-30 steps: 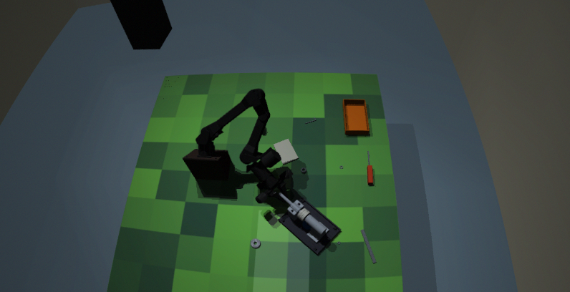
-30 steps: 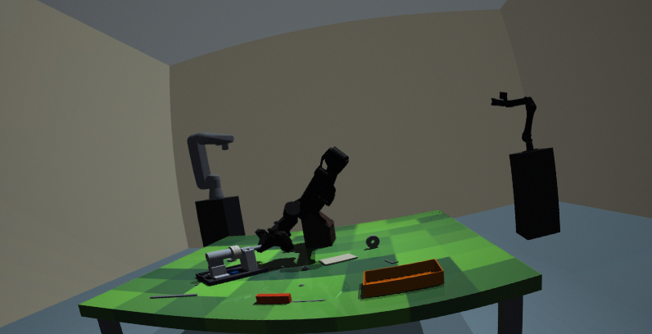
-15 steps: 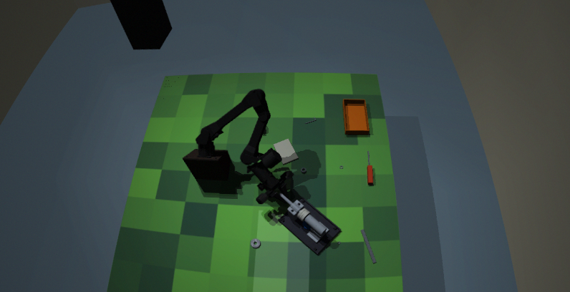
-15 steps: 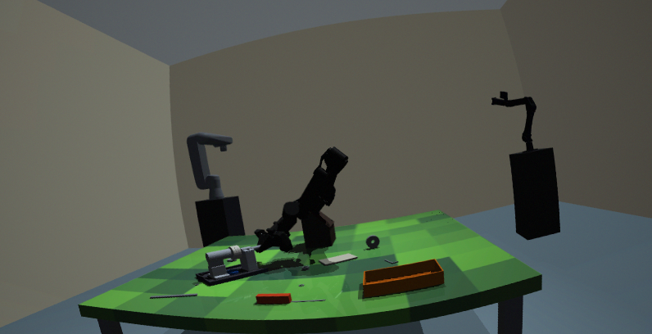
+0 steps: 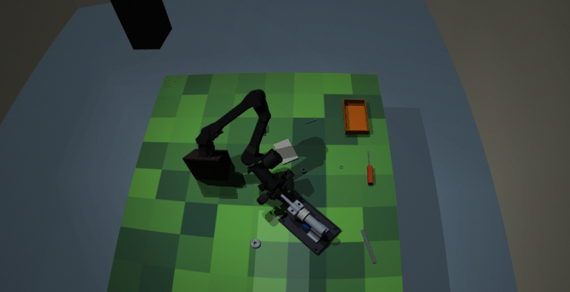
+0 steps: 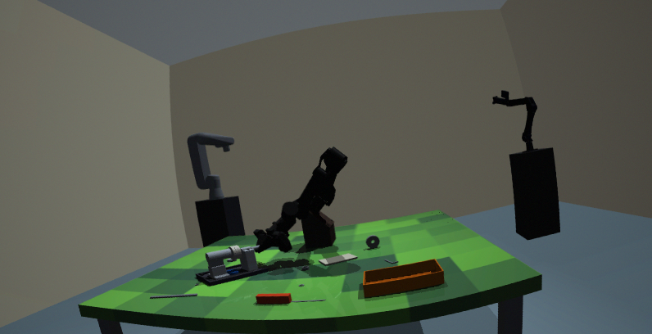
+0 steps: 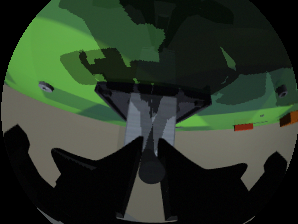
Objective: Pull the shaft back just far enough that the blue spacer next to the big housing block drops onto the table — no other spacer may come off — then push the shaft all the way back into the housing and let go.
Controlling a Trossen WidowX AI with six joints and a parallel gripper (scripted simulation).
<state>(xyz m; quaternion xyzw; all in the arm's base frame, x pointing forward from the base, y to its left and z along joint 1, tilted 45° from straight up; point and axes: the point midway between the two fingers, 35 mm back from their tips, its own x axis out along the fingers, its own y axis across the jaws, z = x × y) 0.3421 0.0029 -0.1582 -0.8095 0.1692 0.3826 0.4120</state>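
Right now my gripper tip is 3 cm short of the shaft, 2 cm to the left of it and 2 cm below it. The rest, counted from my gripper tip: white plate 28 cm to the left, 6 cm below, 6 cm behind; blue spacer 9 cm ahead, 7 cm to the right, 5 cm below; red-handled screwdriver 35 cm ahead, 24 cm to the left, 6 cm below.
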